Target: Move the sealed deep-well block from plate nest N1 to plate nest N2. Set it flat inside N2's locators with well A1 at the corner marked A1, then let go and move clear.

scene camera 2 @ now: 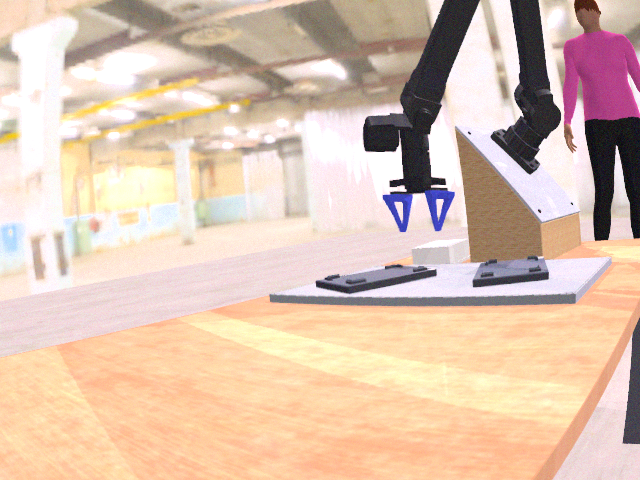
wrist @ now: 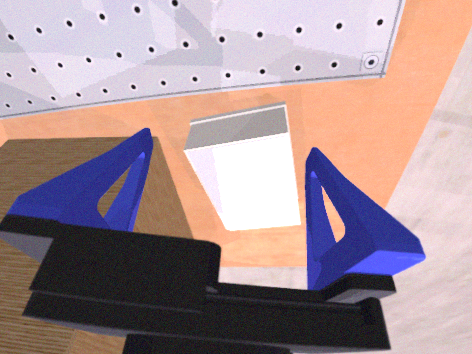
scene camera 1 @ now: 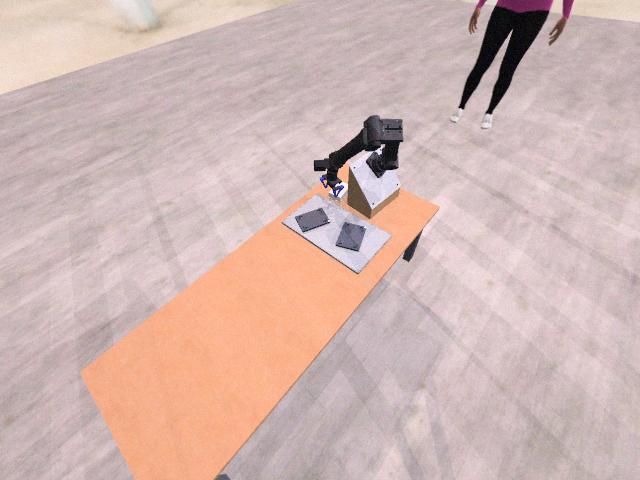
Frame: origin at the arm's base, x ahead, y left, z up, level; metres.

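Seen in the pictures: gripper, fingertip midpoint: [scene camera 2: 420,231] [wrist: 230,144] [scene camera 1: 330,192]; arm's base at its link origin: [scene camera 2: 514,153] [scene camera 1: 376,165].
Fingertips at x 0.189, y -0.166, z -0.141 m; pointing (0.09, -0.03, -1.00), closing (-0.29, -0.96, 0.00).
Offsets run from my fingertips to a thing's middle. Level surfaces: height alone.
A white, box-shaped block @(dx -0.087, dy +0.002, dz -0.054 m) [scene camera 1: 344,191] [scene camera 2: 436,253] [wrist: 255,185], which looks like the sealed block, lies flat on the table behind the perforated board. Its A1 corner cannot be made out. Two dark plate nests stand on the board: one nest @(dx +0.186, dy +0.010, dz -0.053 m) [scene camera 1: 312,219] [scene camera 2: 376,277] at the left, the other nest @(dx +0.161, dy +0.250, dz -0.053 m) [scene camera 1: 351,236] [scene camera 2: 510,271] at the right. Neither bears a block. Their N1 and N2 labels are not readable. My gripper [scene camera 1: 331,191] [scene camera 2: 421,230] [wrist: 230,144] is wide open and empty, fingers pointing down, above the height of the block. In the wrist view the block shows between the fingers.
The grey perforated board @(dx +0.161, dy +0.145, dz -0.068 m) [scene camera 1: 328,240] [scene camera 2: 439,295] [wrist: 170,65] lies on the orange table @(dz -0.075 m) [scene camera 1: 222,330] [scene camera 2: 258,387]. The wooden arm stand [scene camera 1: 356,193] [scene camera 2: 501,217] [wrist: 50,170] rises close beside the block. The table's edge is near the block's other side. A person [scene camera 1: 504,56] [scene camera 2: 602,77] stands beyond the table.
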